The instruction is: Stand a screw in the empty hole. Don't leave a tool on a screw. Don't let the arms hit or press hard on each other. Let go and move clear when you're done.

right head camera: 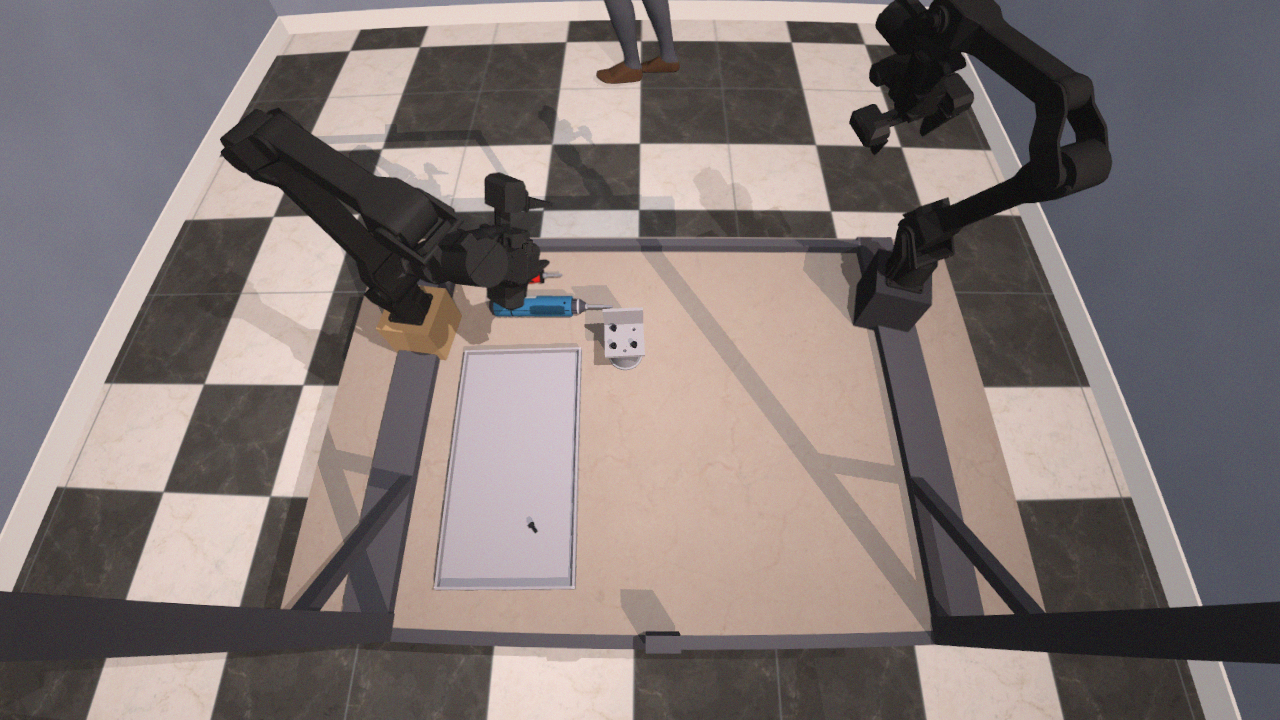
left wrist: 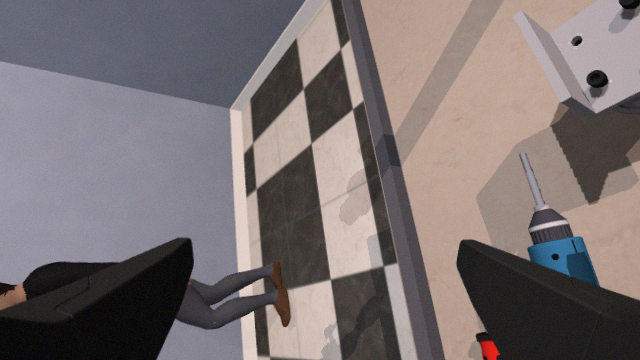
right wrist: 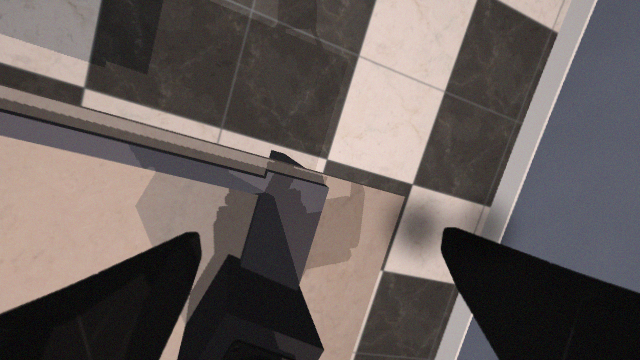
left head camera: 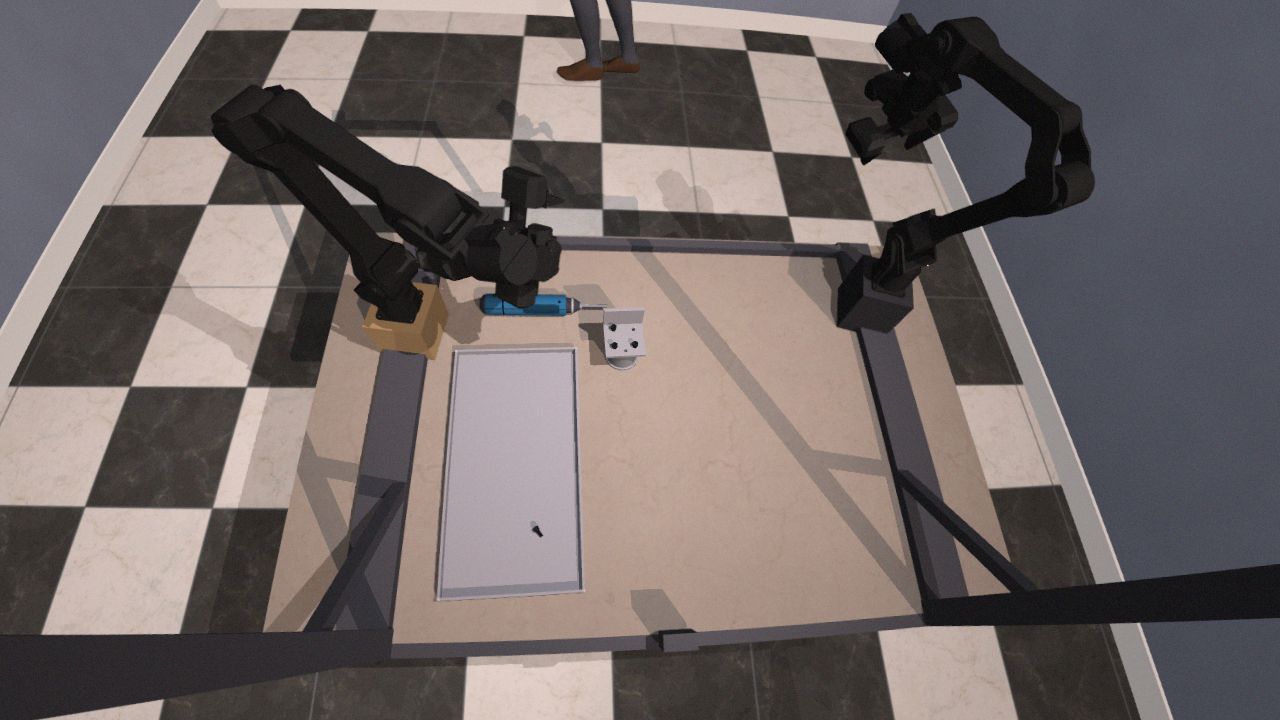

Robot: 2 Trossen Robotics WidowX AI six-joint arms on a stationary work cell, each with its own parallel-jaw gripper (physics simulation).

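A raised light-grey bracket plate holds three upright black screws. Its empty hole is at the corner near the bracket's upright wall. A loose black screw lies in the lower part of the white tray. My left gripper is open and empty, above and behind the blue driver, tilted toward the back of the room. My right gripper is open and empty, high at the back right, far from the bracket.
A blue power driver lies left of the bracket, its bit reaching close to it. A red screwdriver lies behind it, partly hidden by the left arm. Dark frame rails edge the table. A person stands beyond the back rail.
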